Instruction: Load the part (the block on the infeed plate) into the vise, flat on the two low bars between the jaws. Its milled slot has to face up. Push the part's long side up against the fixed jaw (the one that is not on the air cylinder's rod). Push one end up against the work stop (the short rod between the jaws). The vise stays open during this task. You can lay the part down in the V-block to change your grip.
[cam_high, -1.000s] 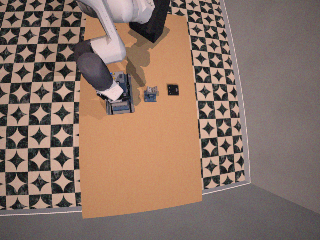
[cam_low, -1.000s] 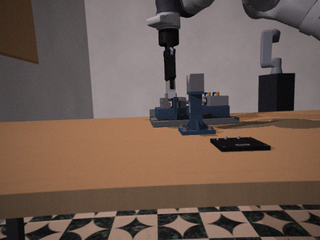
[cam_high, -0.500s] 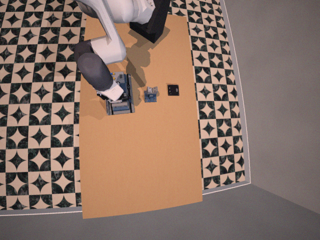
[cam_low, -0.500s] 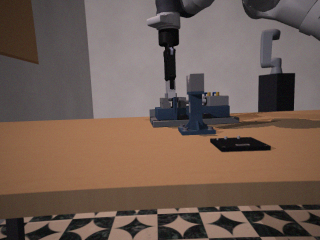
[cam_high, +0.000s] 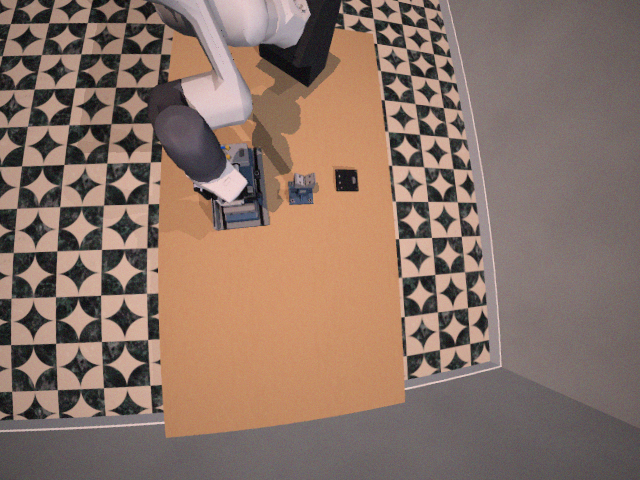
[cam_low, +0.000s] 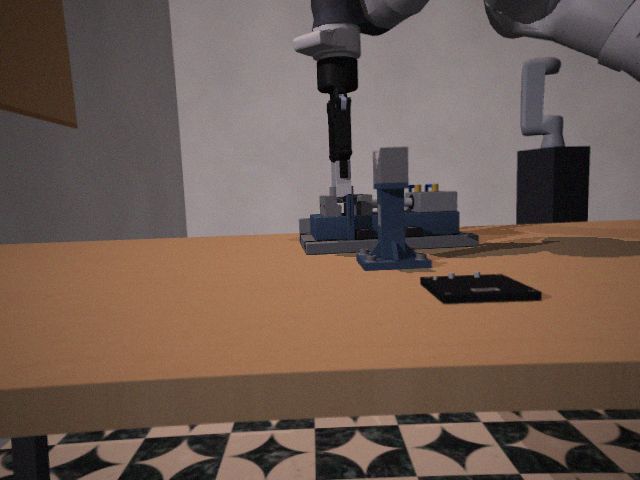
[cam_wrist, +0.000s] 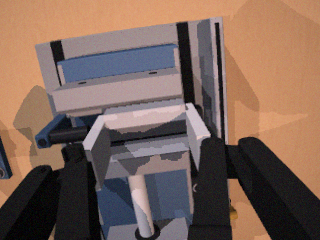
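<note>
My hand is 2 cm above the part. Also, from my hand: fixed jaw 5 cm below, 3 cm ahead, 1 cm to the left; then work stop 6 cm to the left, 3 cm below, 2 cm ahead; then air cylinder rod 8 cm behind, 5 cm below, 4 cm to the left.
</note>
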